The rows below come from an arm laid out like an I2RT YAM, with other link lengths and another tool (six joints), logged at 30 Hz.
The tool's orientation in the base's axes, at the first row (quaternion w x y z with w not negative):
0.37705 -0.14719 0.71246 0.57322
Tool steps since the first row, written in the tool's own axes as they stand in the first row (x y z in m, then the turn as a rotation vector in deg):
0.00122 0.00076 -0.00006 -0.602 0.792 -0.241
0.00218 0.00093 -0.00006 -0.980 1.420 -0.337
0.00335 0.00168 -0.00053 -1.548 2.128 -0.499
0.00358 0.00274 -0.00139 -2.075 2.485 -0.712
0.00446 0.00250 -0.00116 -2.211 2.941 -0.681
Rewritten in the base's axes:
-0.00133 0.00044 -0.00032 -0.193 -0.120 0.998
-0.00208 0.00071 -0.00088 -0.377 -0.105 1.714
-0.00353 0.00076 -0.00115 -0.509 -0.170 2.624
-0.00468 0.00033 -0.00051 -0.463 -0.378 3.261
-0.00503 0.00067 -0.00132 -0.653 -0.243 3.677

